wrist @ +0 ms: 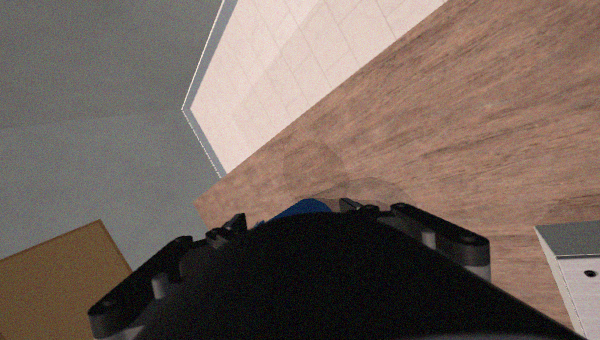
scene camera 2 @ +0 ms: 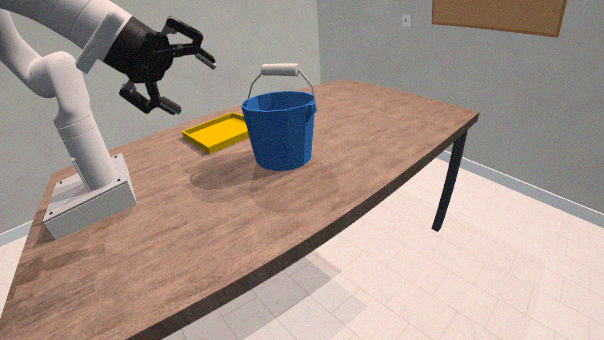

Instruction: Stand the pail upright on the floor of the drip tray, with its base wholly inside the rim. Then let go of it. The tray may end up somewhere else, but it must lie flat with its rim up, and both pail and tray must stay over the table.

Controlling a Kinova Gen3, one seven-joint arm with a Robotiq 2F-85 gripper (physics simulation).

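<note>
The blue pail stands upright on the table, its grey-white handle grip raised above the rim. In the wrist view, a small part of the pail shows past the gripper body. The yellow drip tray lies flat with its rim up, behind and left of the pail in the scene view; the pail hides its right end. The tray does not show in the wrist view. My gripper is open and empty, in the air to the left of the pail's handle in the scene view, apart from pail and tray.
The wooden table has its long near edge in front of the pail in the scene view. The robot's base stands at the table's left end. A brown board hangs on the wall.
</note>
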